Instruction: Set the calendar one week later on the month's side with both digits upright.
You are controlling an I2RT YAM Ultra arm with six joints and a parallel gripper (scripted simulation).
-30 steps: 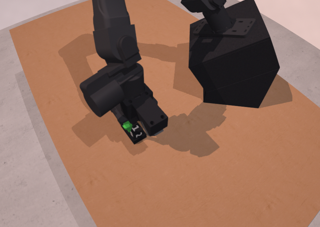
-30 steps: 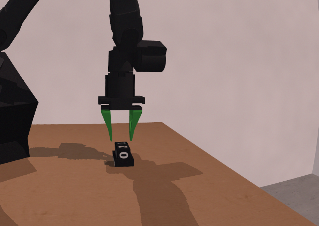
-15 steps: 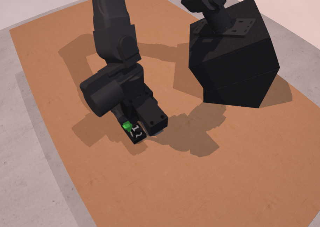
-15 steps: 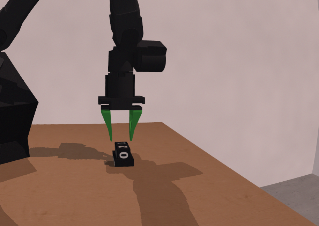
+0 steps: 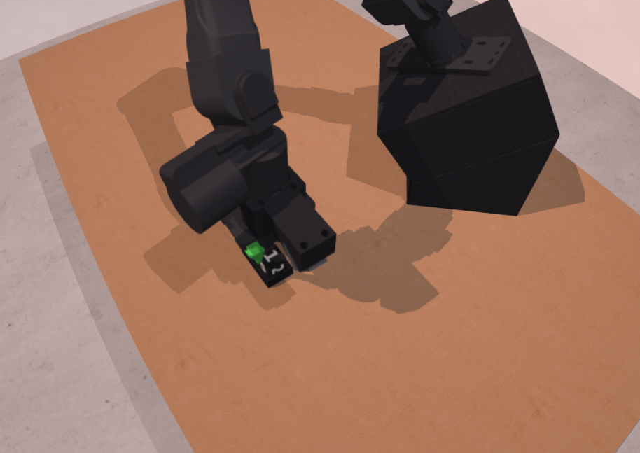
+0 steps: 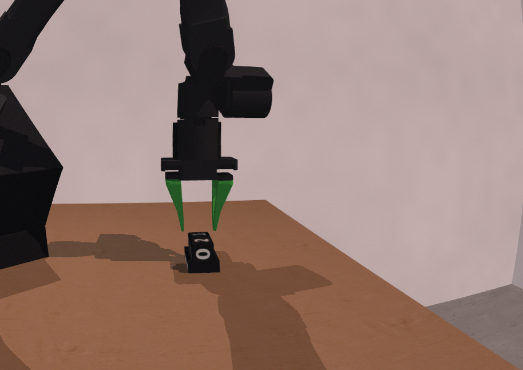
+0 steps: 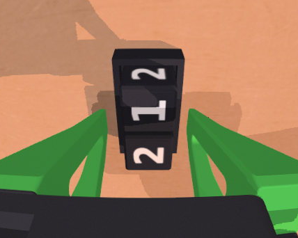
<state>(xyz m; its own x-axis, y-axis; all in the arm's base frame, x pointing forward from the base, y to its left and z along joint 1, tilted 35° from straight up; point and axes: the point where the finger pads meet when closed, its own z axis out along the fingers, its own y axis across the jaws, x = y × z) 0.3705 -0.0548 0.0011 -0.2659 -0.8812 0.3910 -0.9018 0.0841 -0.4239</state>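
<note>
Right now the black tray is 50 mm below my hand and 20 mm to the right of it.
</note>
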